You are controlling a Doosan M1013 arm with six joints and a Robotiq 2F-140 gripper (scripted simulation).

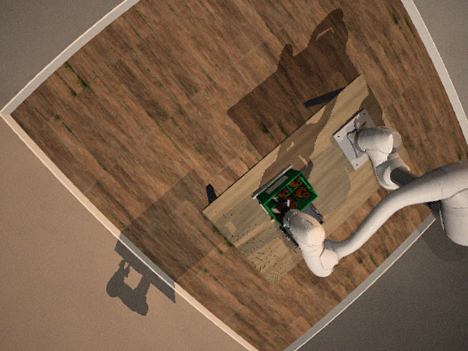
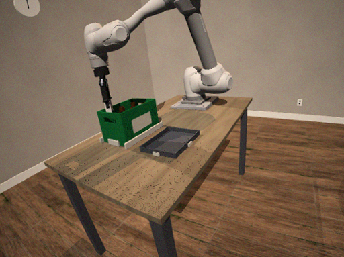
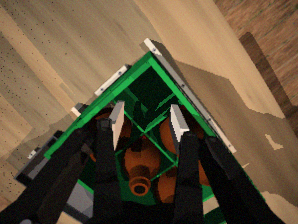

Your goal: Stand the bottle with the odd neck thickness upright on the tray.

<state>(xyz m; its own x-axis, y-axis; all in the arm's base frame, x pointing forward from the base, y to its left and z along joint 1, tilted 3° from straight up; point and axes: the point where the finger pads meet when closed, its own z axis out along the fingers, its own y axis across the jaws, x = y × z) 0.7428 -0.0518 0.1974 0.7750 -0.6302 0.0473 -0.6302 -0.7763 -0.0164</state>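
Right now my hand is 10 cm above the green crate, 9 cm past it and 3 cm to the right of it. Also, from my hand: dark grey tray 31 cm to the left, 17 cm below, 11 cm behind.
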